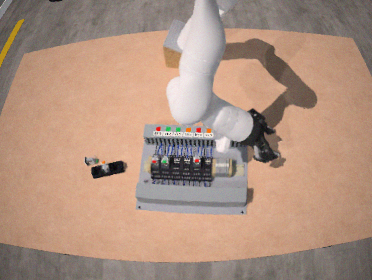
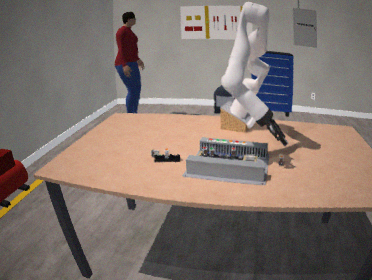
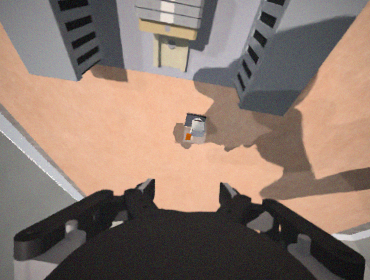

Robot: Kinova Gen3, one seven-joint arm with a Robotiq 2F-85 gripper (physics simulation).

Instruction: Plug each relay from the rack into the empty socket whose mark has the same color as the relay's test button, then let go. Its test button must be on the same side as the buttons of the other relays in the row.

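Places are measured from the arm's base along level axes (x down, y back, z left), in metres.
Pixels of known places: gripper, between the fingertips: (image 1: 274,144) (image 2: 285,141) (image 3: 186,189); arm's base, origin of its link: (image 2: 237,112).
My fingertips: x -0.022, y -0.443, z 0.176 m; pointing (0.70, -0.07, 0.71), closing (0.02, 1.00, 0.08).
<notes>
For each thing: its top centre in the pictures, then the offset to it from my fingertips.
- clear relay with an orange button, centre of its top: (image 3: 194,138) (image 2: 281,155) dz -0.008, dx +0.066, dy +0.005 m
- black rack, centre of its top: (image 1: 106,167) (image 2: 166,155) dz -0.491, dx +0.087, dy +0.041 m
- relay, centre of its top: (image 1: 89,159) (image 2: 155,150) dz -0.548, dx +0.082, dy +0.076 m
- socket row, centre of its top: (image 1: 181,165) dz -0.261, dx +0.078, dy +0.014 m
My gripper (image 1: 273,145) (image 2: 285,143) (image 3: 186,189) is open and empty above the table, right of the grey panel. A clear relay with an orange button (image 2: 281,160) (image 3: 195,130) rests on the table beyond the fingertips, apart from them; its pose is hard to tell. The black rack (image 1: 116,168) (image 2: 173,159) is left of the panel. A relay seems to stand in it (image 2: 166,152). Another relay (image 1: 90,161) (image 2: 155,153) lies behind its left end. In the socket row (image 1: 182,169), relays with red, green and red buttons sit first, second and fifth; third, fourth and sixth look empty.
The panel (image 1: 192,194) (image 2: 226,170) has tall grey ducts before and behind the row. Marks on the rear duct run red, green, green, orange, red, orange. My arm passes over the panel's back right. A box (image 1: 172,56) (image 2: 233,121) stands at the back.
</notes>
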